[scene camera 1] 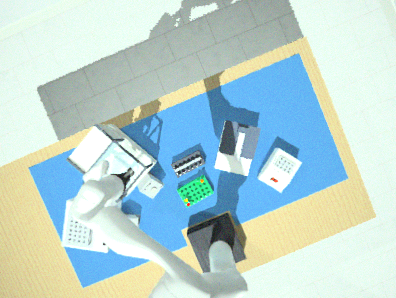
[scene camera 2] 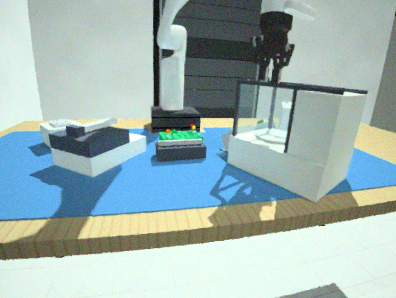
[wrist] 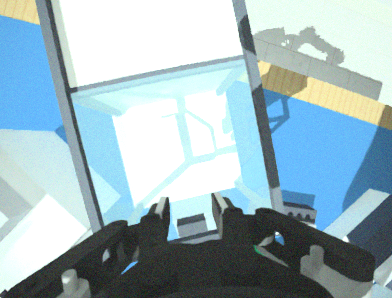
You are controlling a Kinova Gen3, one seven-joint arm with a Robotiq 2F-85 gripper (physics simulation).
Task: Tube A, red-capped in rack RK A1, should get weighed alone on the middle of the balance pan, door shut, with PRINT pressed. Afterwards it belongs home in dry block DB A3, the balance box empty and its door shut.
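Pixels of known places: gripper, fingertip midpoint: [wrist: 190,205]; arm's base at its link origin: [scene camera 1: 220,251] [scene camera 2: 172,108].
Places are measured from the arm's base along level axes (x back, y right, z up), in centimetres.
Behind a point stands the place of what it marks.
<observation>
The red cap of tube A [scene camera 1: 188,204] @(x -22.1, y -6.5, z -1.8 cm) [scene camera 2: 193,126] @(x -24.3, y -6.7, z -1.8 cm) shows at a corner of the green rack [scene camera 1: 195,191] [scene camera 2: 175,135]; slot labels are unreadable. The balance box [scene camera 1: 108,156] @(x -50.2, y -26.6, z 13.7 cm) [scene camera 2: 321,145] @(x -61.1, y -26.5, z 3.9 cm) [wrist: 150,45] @(x -52.8, y -31.4, z 13.2 cm) stands at the left in scene camera 1. No tube can be made out on its bright floor in the wrist view, and the pan outline is washed out. My gripper [scene camera 1: 128,175] @(x -41.2, y -23.5, z 13.7 cm) [scene camera 2: 269,80] @(x -41.2, y -23.5, z 13.7 cm) [wrist: 190,205] @(x -41.2, y -23.5, z 13.7 cm) is partly open and empty, pointing down at the top of the box. A grey block [wrist: 192,225] @(x -40.1, y -23.0, z 15.1 cm) shows beyond and between its fingertips. The door's position is unclear.
A small white panel [scene camera 1: 150,185] @(x -34.4, y -18.5, z 0.1 cm) is beside the balance. A dark strip block [scene camera 1: 188,163] @(x -38.1, y -1.5, z -2.4 cm) [scene camera 2: 180,151] @(x -41.0, y -1.7, z -4.5 cm) [wrist: 300,213] @(x -40.2, y 1.0, z -4.0 cm) is beside the green rack. A dark-lidded white device [scene camera 1: 238,147] @(x -38.6, y 19.2, z 2.6 cm) [scene camera 2: 95,145] @(x -48.7, y 17.3, z -0.3 cm) and white keypad-like units [scene camera 1: 280,170] @(x -24.3, y 33.1, z -1.0 cm) [scene camera 1: 79,230] @(x -27.4, y -47.0, z 9.8 cm) also stand on the blue mat [scene camera 1: 280,95] @(x -53.4, y 43.7, z -7.2 cm) [scene camera 2: 165,190] @(x -56.4, y 2.0, z -7.2 cm).
</observation>
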